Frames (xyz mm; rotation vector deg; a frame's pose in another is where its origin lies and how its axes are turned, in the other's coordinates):
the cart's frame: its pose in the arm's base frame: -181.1 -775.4 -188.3 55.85 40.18 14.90
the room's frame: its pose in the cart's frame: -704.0 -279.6 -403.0 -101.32 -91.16 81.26
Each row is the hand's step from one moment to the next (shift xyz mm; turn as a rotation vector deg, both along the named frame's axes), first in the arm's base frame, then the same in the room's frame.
Working: the arm's base frame: its pose in the room's frame: 593.2 282.7 -1292.1 26.14 95.41 -51.55

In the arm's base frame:
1: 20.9 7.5 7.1 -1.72 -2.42 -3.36
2: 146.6 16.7 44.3 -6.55 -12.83 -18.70
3: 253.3 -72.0 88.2 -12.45 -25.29 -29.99
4: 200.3 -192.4 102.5 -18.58 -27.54 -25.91
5: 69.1 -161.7 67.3 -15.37 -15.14 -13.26
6: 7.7 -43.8 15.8 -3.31 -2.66 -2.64
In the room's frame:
1: 3.8 -3.9 -22.7 -3.38 1.28 2.66
2: -2.4 -45.9 -147.0 -19.22 7.08 11.73
3: -67.6 -151.9 -222.4 -33.58 8.67 22.16
4: -127.6 -230.7 -134.7 -30.73 5.11 28.36
5: -90.4 -164.2 -18.1 -14.75 2.87 20.38
6: -22.8 -40.9 5.7 -2.61 0.83 4.18

